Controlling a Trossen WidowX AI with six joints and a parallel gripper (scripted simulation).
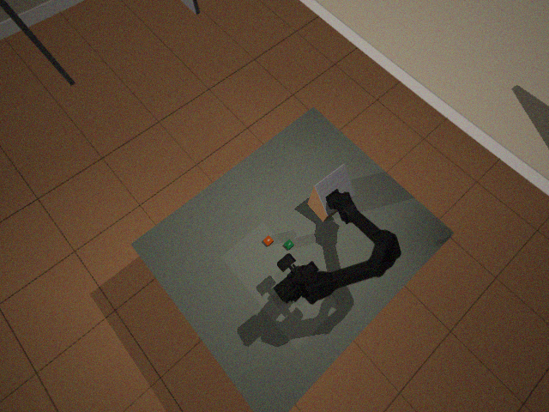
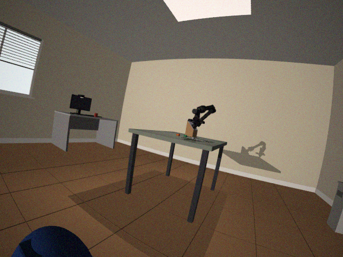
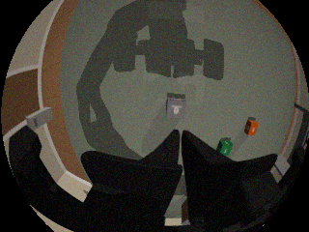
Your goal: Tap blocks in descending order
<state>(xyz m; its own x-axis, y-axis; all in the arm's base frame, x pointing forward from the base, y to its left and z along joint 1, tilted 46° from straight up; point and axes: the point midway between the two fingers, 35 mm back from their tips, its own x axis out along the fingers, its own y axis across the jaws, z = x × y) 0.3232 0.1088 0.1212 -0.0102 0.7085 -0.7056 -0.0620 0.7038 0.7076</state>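
My gripper tip is 14 cm to the left of the green block, 10 cm above it and 8 cm past it. Round my gripper tip: orange block: 21 cm to the right, 10 cm below, 2 cm behind; then grey block: 10 cm below, 1 cm behind.
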